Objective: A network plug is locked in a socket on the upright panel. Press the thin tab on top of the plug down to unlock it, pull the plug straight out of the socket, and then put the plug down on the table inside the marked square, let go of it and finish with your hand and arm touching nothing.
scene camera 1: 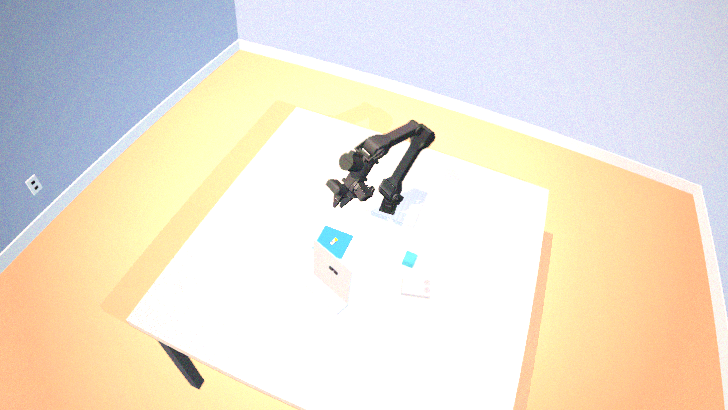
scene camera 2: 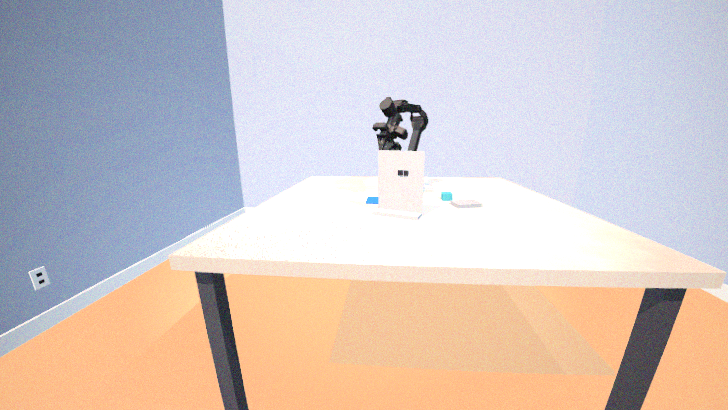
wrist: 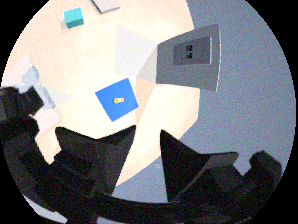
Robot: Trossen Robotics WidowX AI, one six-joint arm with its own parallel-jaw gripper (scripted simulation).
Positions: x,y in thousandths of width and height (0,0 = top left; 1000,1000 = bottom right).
Labels:
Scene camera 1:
my gripper: 464,506
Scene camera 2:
my gripper: 524,377
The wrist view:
my gripper: 498,583
white upright panel: 646,266

